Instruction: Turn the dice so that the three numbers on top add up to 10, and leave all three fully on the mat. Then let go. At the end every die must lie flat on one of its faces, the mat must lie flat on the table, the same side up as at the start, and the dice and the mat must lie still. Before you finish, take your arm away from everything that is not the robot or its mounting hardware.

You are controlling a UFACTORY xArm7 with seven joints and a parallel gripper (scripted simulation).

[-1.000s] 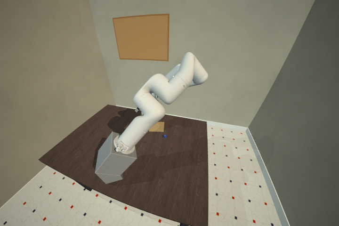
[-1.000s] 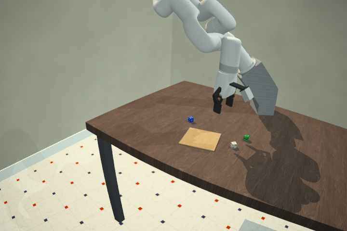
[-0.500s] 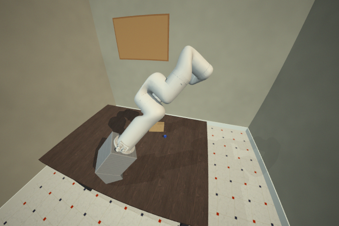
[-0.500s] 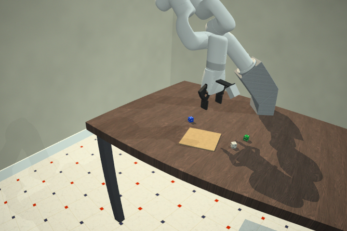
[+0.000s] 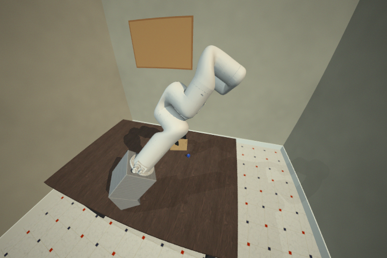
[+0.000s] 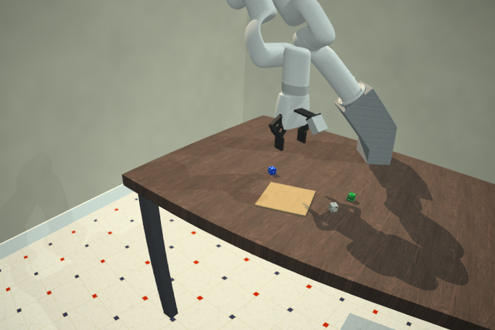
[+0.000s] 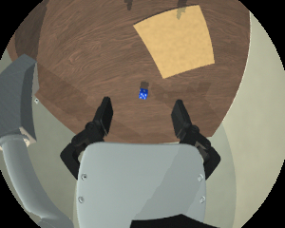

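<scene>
Right now my hand is 12 cm above the blue die, 6 cm to the left of it and 4 cm past it. Also, from my hand: green die 21 cm to the left, 12 cm below, 2 cm ahead; tan mat 13 cm below, 9 cm ahead, 3 cm to the left; white die 17 cm to the left, 12 cm below, 10 cm ahead.
</scene>
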